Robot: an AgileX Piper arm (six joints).
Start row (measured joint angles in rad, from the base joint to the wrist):
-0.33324, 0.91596, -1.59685, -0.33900, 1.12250, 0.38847
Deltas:
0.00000, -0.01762, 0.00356, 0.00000, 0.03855, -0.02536
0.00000, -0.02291, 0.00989, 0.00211, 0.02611, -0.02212
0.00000, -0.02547, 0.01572, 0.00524, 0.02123, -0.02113
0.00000, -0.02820, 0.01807, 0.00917, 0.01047, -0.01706
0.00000, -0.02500, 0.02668, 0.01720, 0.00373, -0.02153
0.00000, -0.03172, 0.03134, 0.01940, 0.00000, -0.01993
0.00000, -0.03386, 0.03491, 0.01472, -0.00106, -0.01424
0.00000, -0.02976, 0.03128, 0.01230, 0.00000, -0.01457
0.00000, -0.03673, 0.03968, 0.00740, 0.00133, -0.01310
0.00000, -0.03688, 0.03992, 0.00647, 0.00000, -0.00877
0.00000, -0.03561, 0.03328, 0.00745, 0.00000, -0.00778
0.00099, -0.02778, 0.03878, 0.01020, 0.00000, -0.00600
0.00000, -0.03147, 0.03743, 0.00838, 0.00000, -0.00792
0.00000, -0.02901, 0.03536, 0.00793, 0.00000, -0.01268
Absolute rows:
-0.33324, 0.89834, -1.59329, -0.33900, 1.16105, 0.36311
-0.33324, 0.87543, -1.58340, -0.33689, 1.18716, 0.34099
-0.33324, 0.84996, -1.56768, -0.33165, 1.20839, 0.31986
-0.33324, 0.82176, -1.54961, -0.32248, 1.21886, 0.30280
-0.33324, 0.79676, -1.52293, -0.30528, 1.22259, 0.28127
-0.33324, 0.76504, -1.49159, -0.28588, 1.22259, 0.26134
-0.33324, 0.73118, -1.45668, -0.27116, 1.22153, 0.24710
-0.33324, 0.70142, -1.42540, -0.25886, 1.22153, 0.23253
-0.33324, 0.66469, -1.38572, -0.25146, 1.22286, 0.21943
-0.33324, 0.62781, -1.34580, -0.24499, 1.22286, 0.21066
-0.33324, 0.59220, -1.31252, -0.23754, 1.22286, 0.20288
-0.33225, 0.56442, -1.27374, -0.22734, 1.22286, 0.19688
-0.33225, 0.53295, -1.23631, -0.21896, 1.22286, 0.18896
-0.33225, 0.50394, -1.20095, -0.21103, 1.22286, 0.17628

